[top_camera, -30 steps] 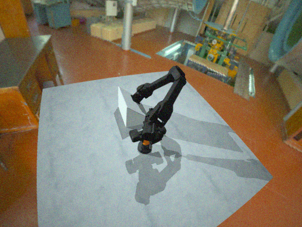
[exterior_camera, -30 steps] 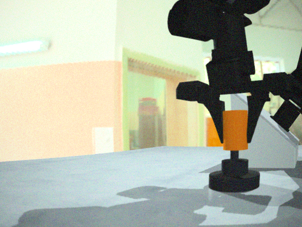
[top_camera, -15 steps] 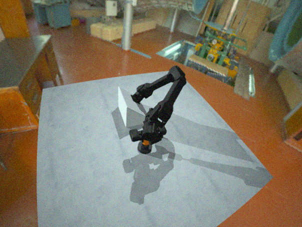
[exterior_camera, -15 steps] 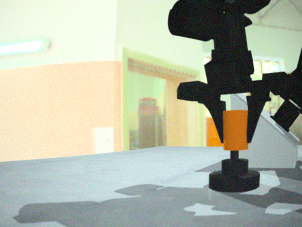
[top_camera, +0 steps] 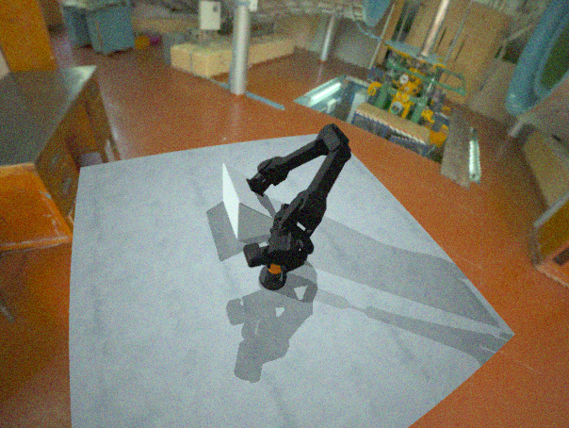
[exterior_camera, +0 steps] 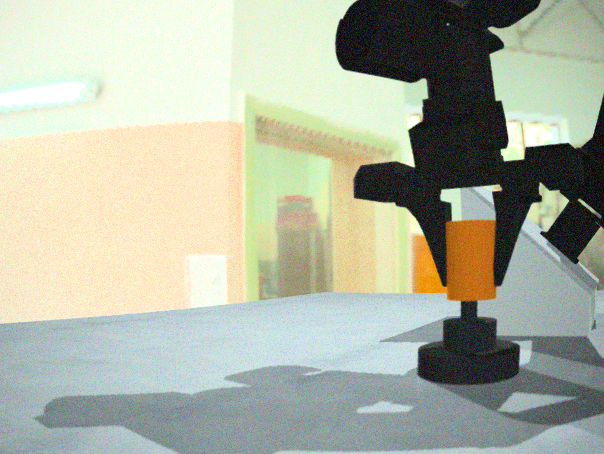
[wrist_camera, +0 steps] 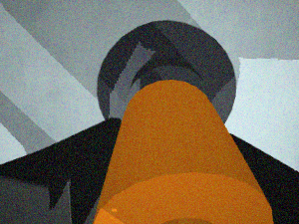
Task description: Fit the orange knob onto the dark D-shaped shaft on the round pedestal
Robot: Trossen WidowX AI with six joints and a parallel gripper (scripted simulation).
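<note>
The orange knob lies 20 mm above my gripper tip. Also, from my gripper tip: dark round pedestal (40 mm below).
</note>
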